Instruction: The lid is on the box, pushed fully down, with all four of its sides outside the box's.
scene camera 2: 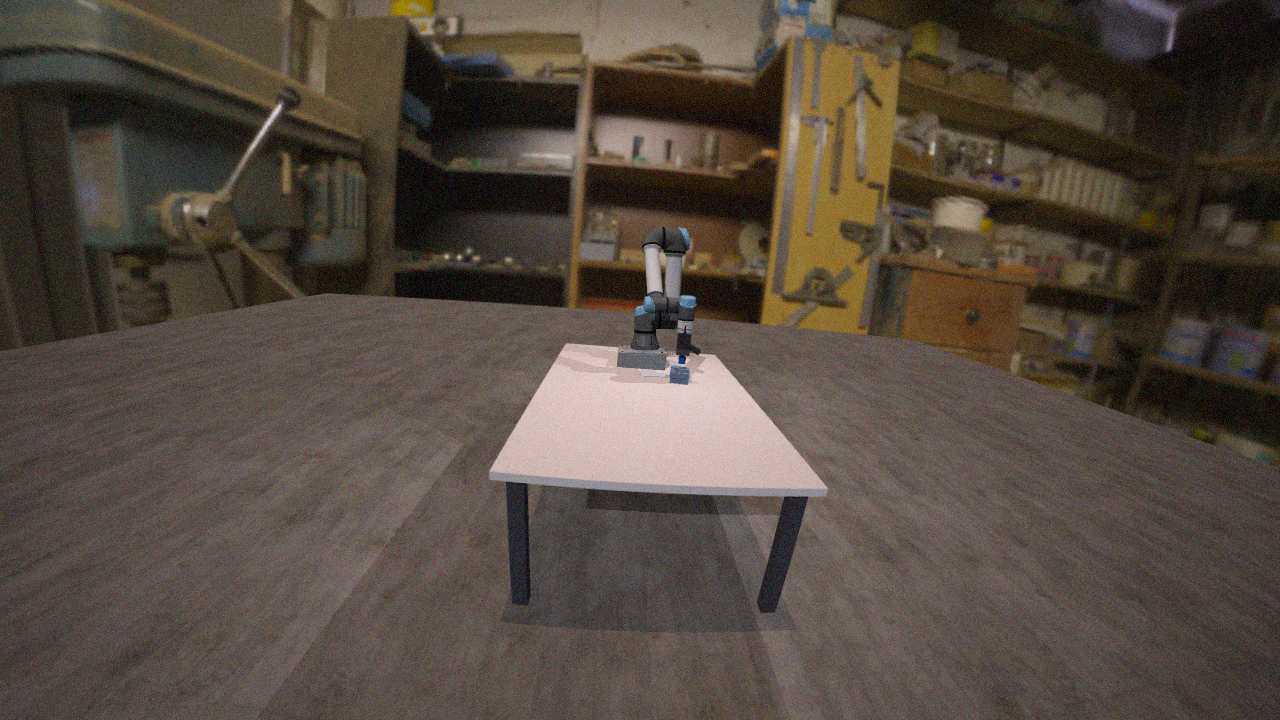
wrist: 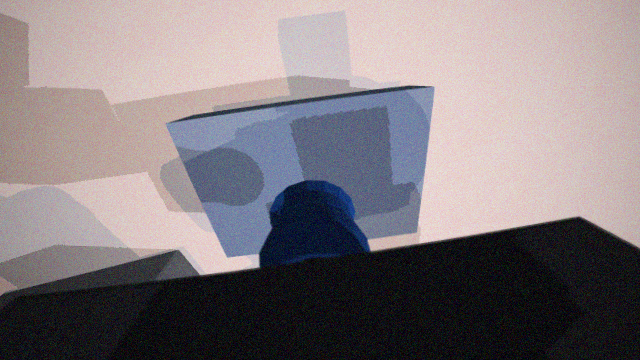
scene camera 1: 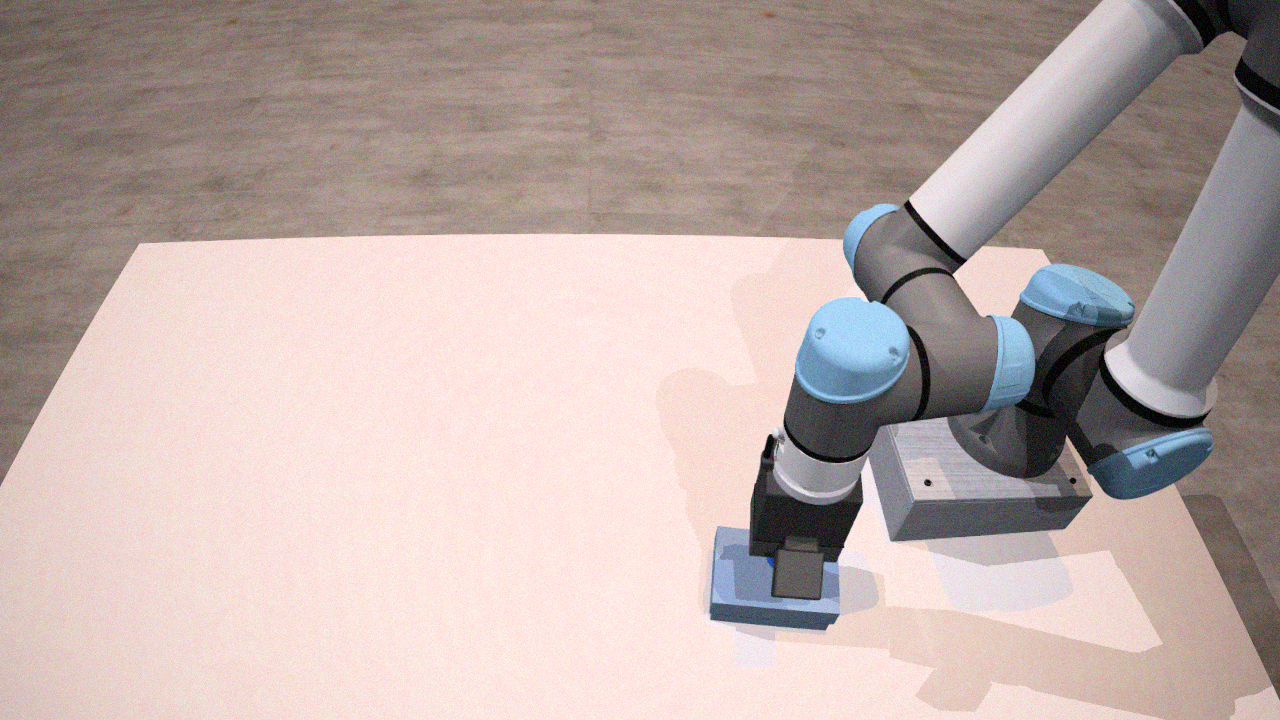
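Where they show: hand, its tool point: (scene camera 2: 681, 363) (wrist: 312, 218); arm's base, origin of its link: (scene camera 2: 644, 348) (scene camera 1: 1002, 430).
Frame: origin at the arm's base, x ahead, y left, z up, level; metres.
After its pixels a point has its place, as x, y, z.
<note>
The blue lid (scene camera 1: 732, 586) @[0.324, 0.233, -0.024] (scene camera 2: 680, 368) @[0.252, 0.207, -0.024] (wrist: 280, 165) @[0.263, 0.223, -0.024] lies level over the blue-grey box (scene camera 1: 774, 620) @[0.273, 0.249, -0.060] (scene camera 2: 679, 380) @[0.340, 0.210, -0.059], near the arm's base. A dark side band shows under the lid's top along the near side. The far sides are hidden, and I cannot tell how far down the lid sits. My suction gripper (scene camera 1: 770, 562) (scene camera 2: 682, 360) (wrist: 312, 200), a dark blue cup, points down over the lid, and a small gap seems to show between them in the second scene view. It holds nothing. The black gripper body hides part of the lid in the first scene view.
The grey metal base block (scene camera 1: 984, 519) @[0.028, 0.110, -0.035] (scene camera 2: 641, 359) @[0.156, 0.005, -0.026] of the arm stands to the right of the box in the first scene view. The pale table (scene camera 1: 358, 447) @[0.784, 0.096, -0.074] (scene camera 2: 653, 429) @[0.913, 0.149, -0.074] carries both. Shelves and tools stand far behind.
</note>
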